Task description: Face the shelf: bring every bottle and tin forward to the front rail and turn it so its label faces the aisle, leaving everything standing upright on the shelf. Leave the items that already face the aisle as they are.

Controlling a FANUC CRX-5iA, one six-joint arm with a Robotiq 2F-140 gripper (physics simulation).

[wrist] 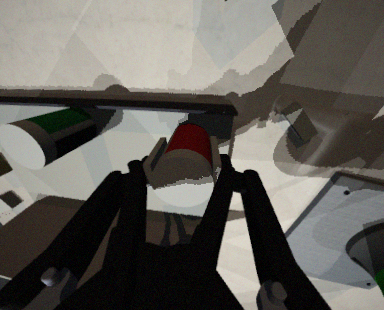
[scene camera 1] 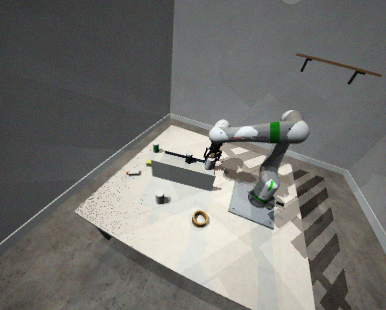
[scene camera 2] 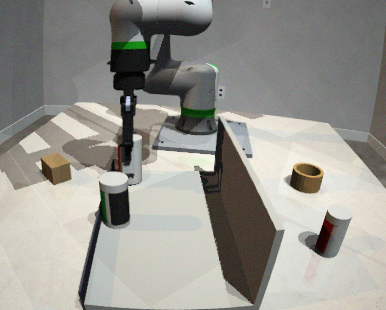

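Seen in the pictures: gripper, fingertip midpoint: (wrist: 188,146) (scene camera 1: 208,164) (scene camera 2: 128,167); arm's base, link origin: (scene camera 1: 257,199) (scene camera 2: 196,128).
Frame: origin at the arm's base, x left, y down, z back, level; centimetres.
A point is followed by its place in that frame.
Observation:
A white bottle with a red label (scene camera 1: 210,164) @(x -9.9, y -7.1, z -44.0 cm) (scene camera 2: 135,162) @(x -10.1, y -6.4, z -47.7 cm) (wrist: 187,172) @(x -13.7, y -11.5, z -45.0 cm) is upright at the robot-side end of the shelf (scene camera 2: 160,265) @(x 1.2, y -0.5, z -75.4 cm), close to the dark front rail (scene camera 2: 89,260) @(x -10.4, y -2.4, z -79.7 cm) (wrist: 150,104) @(x -16.1, y -1.2, z -52.7 cm). Its red label points toward the rail. My gripper (scene camera 1: 212,155) (scene camera 2: 128,162) @(x -12.4, y -3.9, z -45.8 cm) (wrist: 188,146) @(x -12.4, y -3.9, z -45.8 cm) points down and is shut on this bottle, one finger on each side. A tin with a white lid and a green and black wrap (scene camera 1: 188,158) @(x -7.4, y -6.7, z -63.4 cm) (scene camera 2: 115,200) @(x -9.0, y -7.3, z -66.8 cm) (wrist: 65,135) @(x -11.1, y -7.1, z -61.4 cm) stands upright beside the rail, its green part toward the rail side. Whether the bottle's base touches the shelf is unclear.
The tall back panel (scene camera 1: 182,175) @(x 13.6, y -8.1, z -58.7 cm) (scene camera 2: 250,215) @(x 15.0, y -10.7, z -71.9 cm) borders the shelf. Behind it stand a white and red can (scene camera 1: 160,198) @(x 36.5, y -5.3, z -63.2 cm) (scene camera 2: 335,232) @(x 33.8, y -4.9, z -67.7 cm) and a wooden ring (scene camera 1: 194,221) @(x 39.1, y -2.8, z -37.2 cm) (scene camera 2: 306,183) @(x 33.7, y -1.2, z -39.5 cm). A wooden block (scene camera 2: 56,169) @(x -32.4, y -2.5, z -49.4 cm) lies beyond the rail. A green can (scene camera 1: 156,148) @(x -7.3, y -3.6, z -96.3 cm) stands past the shelf's far end.

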